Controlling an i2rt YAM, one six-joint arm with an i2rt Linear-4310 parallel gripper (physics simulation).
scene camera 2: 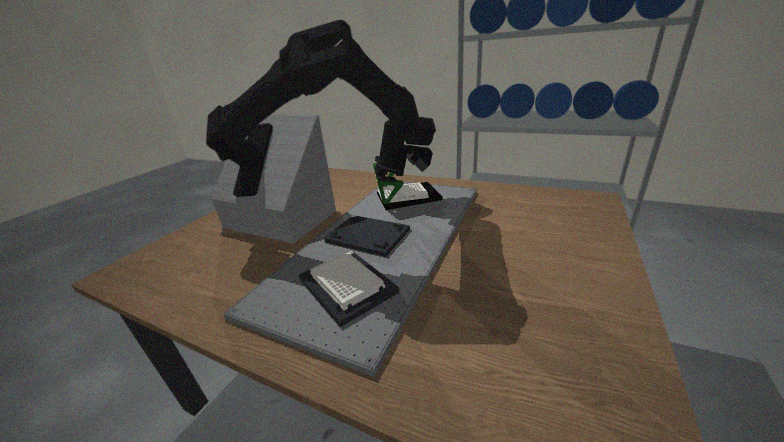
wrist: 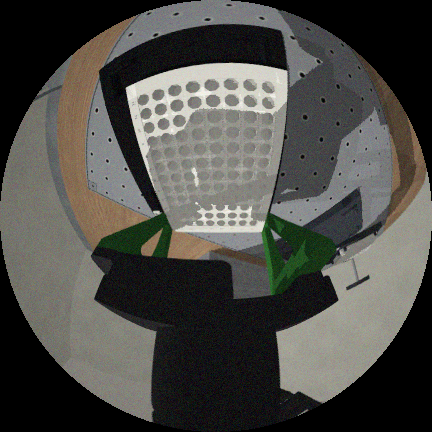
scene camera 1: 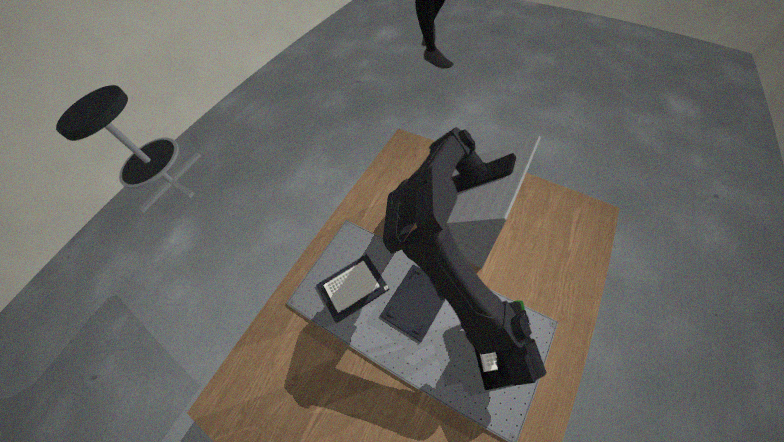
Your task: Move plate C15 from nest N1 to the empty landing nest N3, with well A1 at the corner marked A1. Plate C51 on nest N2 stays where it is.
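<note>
Plate C15 (scene camera 1: 489, 362) (scene camera 2: 410, 192) (wrist: 215, 135), a white well plate, sits in the black nest N1 (scene camera 2: 434, 193) (wrist: 200, 47) at the far end of the board. My gripper (scene camera 2: 387, 198) (wrist: 216, 215) has its green fingers against the two sides of this plate at its near end in the wrist view; the arm hides the fingers in scene camera 1. The empty dark nest N3 (scene camera 1: 414, 307) (scene camera 2: 367, 235) lies mid-board. Plate C51 (scene camera 1: 354, 288) (scene camera 2: 348, 277) sits in nest N2 (scene camera 1: 337, 314) (scene camera 2: 342, 320). Labels and corner marks are too small to read.
The grey perforated board (scene camera 1: 384, 351) (scene camera 2: 307, 323) lies on the wooden table (scene camera 1: 576, 230) (scene camera 2: 549, 307). A grey wedge-shaped block (scene camera 1: 483, 203) (scene camera 2: 299, 164) stands beside the arm. A shelf rack (scene camera 2: 560, 127) with blue discs stands behind the table. A stool (scene camera 1: 93, 112) and a person's leg (scene camera 1: 430, 27) show beyond it.
</note>
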